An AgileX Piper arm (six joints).
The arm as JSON. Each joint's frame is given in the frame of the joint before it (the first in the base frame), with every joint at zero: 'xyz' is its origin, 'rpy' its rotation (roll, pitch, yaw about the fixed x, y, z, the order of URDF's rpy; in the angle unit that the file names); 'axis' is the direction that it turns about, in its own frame. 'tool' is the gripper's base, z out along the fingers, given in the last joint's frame.
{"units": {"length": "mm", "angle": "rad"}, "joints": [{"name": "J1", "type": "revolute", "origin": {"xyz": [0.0, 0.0, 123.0], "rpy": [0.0, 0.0, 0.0]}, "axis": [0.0, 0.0, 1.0]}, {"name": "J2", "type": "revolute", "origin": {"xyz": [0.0, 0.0, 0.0], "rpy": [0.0, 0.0, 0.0]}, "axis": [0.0, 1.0, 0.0]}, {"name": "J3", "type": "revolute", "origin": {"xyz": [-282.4, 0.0, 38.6], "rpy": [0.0, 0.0, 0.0]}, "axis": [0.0, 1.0, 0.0]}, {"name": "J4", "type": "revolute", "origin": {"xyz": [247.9, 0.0, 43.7], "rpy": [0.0, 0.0, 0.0]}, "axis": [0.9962, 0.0, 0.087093]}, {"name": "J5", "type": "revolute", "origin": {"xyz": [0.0, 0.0, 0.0], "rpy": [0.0, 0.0, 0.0]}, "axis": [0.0, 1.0, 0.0]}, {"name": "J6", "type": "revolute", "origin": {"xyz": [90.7, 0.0, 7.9], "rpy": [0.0, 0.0, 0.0]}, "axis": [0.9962, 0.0, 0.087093]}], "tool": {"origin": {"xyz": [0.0, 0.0, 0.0], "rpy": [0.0, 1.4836, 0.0]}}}
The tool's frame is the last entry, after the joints.
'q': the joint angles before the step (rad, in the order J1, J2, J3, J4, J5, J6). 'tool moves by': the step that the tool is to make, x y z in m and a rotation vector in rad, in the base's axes. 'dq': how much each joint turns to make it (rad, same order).
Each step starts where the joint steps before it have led.
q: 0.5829, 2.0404, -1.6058, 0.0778, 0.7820, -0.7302
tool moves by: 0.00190, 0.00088, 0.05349, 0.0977, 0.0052, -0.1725
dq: 0.0000, -0.0437, -0.1345, -0.0122, 0.1180, 0.2067
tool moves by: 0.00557, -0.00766, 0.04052, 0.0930, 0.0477, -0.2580
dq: -0.0153, -0.0058, -0.1486, -0.0392, 0.1331, 0.2899
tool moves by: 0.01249, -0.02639, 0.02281, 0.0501, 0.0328, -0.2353
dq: -0.0577, 0.0000, -0.0917, -0.0422, 0.0932, 0.2040
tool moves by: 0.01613, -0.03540, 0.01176, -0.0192, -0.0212, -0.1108
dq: -0.0797, 0.0000, -0.0454, -0.0419, 0.0362, 0.0296
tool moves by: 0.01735, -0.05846, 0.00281, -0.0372, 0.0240, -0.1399
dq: -0.1326, 0.0000, -0.0173, -0.0270, 0.0530, 0.0000
